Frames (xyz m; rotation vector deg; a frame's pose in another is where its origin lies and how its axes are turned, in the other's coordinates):
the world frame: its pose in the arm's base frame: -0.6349 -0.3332 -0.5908 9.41 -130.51 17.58
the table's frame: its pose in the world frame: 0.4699 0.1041 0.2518 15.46 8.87 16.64
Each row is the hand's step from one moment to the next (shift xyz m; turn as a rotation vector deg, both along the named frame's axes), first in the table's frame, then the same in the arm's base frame.
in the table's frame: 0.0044 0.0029 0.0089 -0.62 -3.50 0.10
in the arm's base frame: -0.0101 -0.0007 -0.0021 1.11 -3.09 1.36
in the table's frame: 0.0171 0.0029 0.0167 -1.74 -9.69 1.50
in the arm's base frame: -0.0238 -0.0007 0.0038 2.17 -9.17 3.24
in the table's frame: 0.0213 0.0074 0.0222 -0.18 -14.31 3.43
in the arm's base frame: -0.0315 0.0015 0.0021 0.82 -13.41 6.01
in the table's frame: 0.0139 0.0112 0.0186 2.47 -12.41 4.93
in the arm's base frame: -0.0252 0.0042 -0.0037 -2.37 -11.80 6.29
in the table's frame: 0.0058 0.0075 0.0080 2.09 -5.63 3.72
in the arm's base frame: -0.0113 0.0039 -0.0032 -2.79 -5.79 2.93
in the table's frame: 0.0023 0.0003 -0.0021 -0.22 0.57 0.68
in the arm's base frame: 0.0001 0.0020 0.0024 -0.51 0.06 -0.75
